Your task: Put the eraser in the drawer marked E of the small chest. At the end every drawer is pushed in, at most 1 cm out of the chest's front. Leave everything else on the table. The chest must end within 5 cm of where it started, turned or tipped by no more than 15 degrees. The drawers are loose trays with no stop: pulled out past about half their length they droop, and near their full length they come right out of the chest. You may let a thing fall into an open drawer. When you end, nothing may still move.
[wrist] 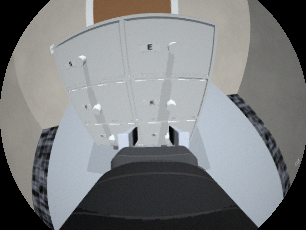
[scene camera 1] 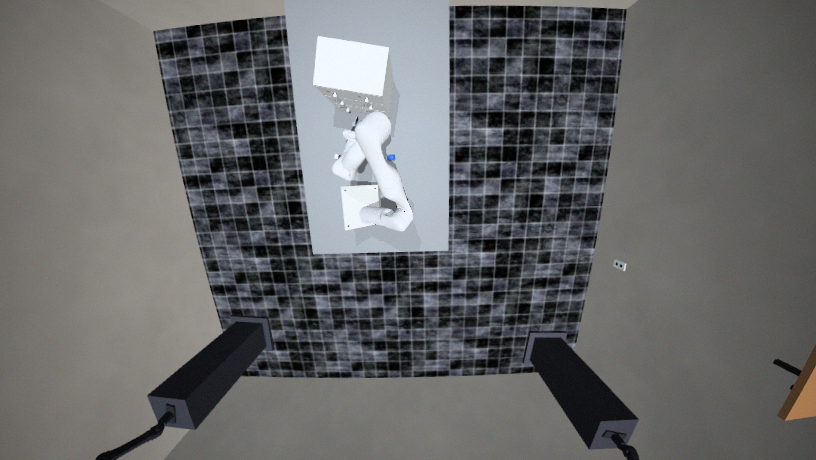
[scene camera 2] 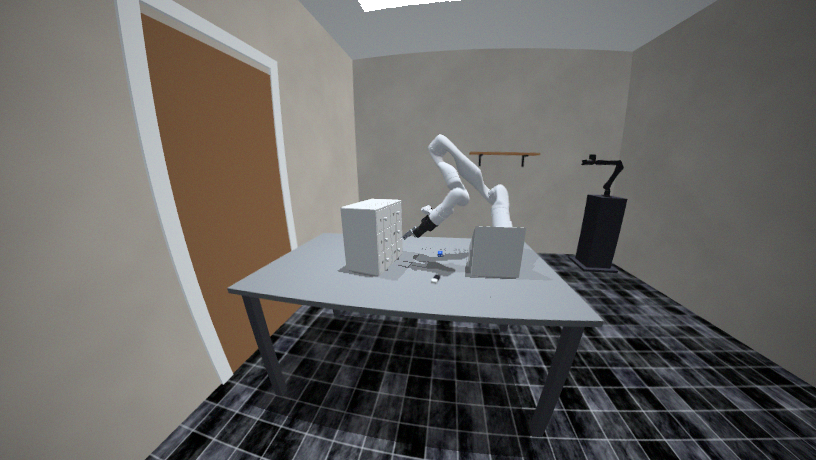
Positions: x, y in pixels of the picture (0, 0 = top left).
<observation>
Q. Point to a white chest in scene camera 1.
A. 345, 65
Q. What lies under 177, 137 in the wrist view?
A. My gripper.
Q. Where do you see a white chest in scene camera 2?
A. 359, 221
</observation>
